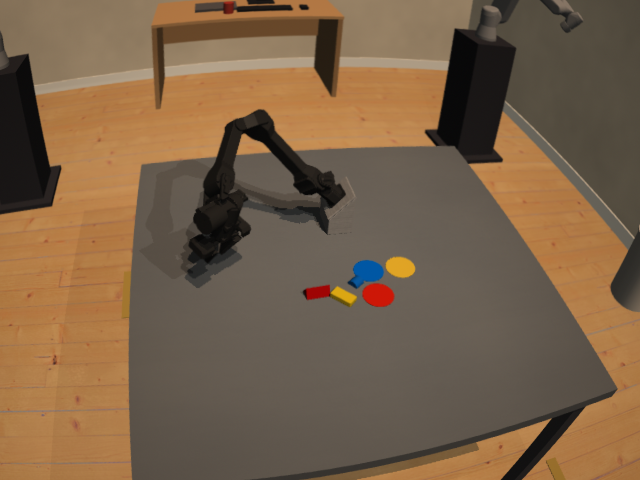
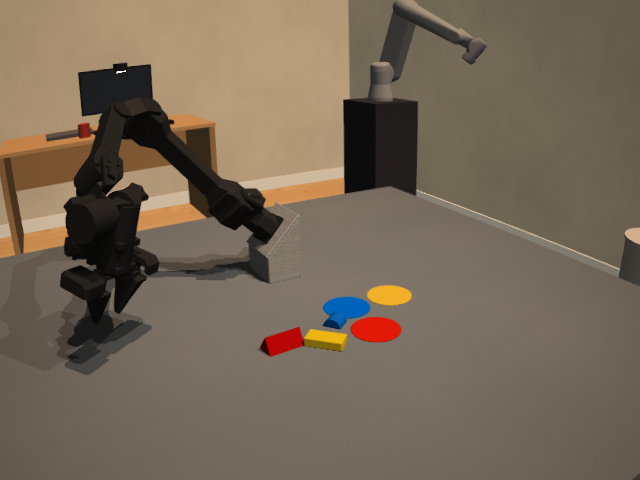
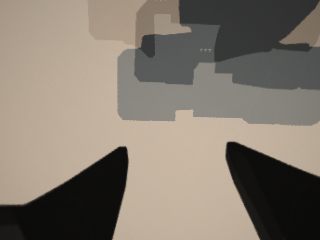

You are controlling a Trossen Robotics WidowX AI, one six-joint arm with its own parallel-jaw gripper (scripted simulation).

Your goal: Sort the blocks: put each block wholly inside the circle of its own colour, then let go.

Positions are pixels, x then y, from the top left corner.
Scene:
My gripper shows in image 1, in image 2 and in image 3 (pixel 176 151). The same spot on my gripper: (image 2: pixel 126 285) is (image 1: pixel 228 241).

